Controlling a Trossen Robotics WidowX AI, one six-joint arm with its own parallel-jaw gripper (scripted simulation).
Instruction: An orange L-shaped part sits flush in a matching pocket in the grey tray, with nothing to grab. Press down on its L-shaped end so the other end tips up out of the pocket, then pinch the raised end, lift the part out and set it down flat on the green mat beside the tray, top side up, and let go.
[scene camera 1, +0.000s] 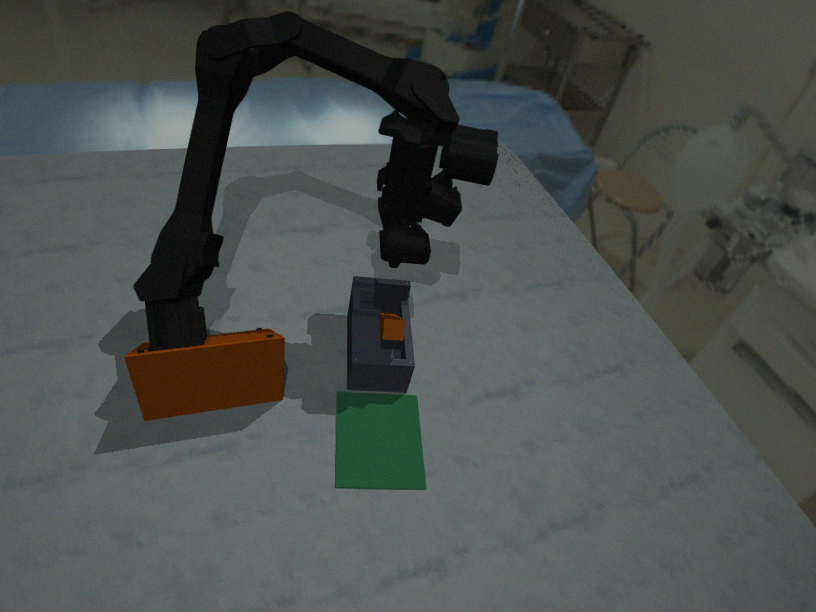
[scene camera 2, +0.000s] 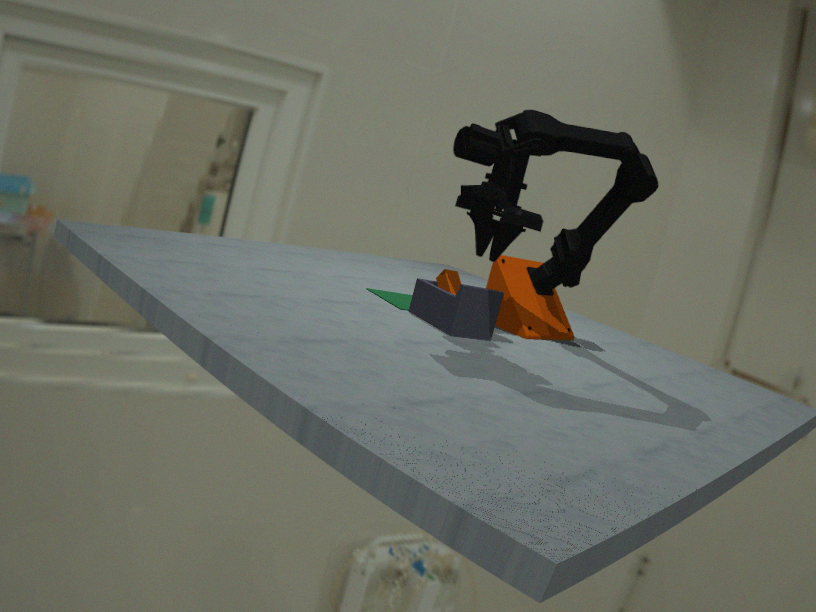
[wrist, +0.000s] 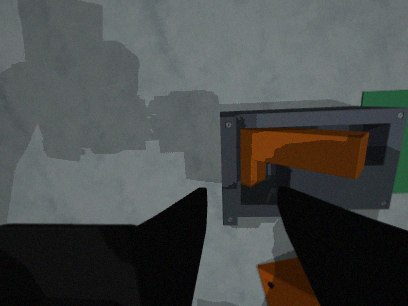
Labels:
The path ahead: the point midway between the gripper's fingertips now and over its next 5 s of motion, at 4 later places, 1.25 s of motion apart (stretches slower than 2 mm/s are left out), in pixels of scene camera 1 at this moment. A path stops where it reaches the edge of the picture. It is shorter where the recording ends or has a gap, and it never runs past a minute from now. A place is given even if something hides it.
My gripper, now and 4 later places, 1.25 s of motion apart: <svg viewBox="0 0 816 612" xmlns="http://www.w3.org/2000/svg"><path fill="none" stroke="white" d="M392 258L400 299L393 328L396 310L403 292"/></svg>

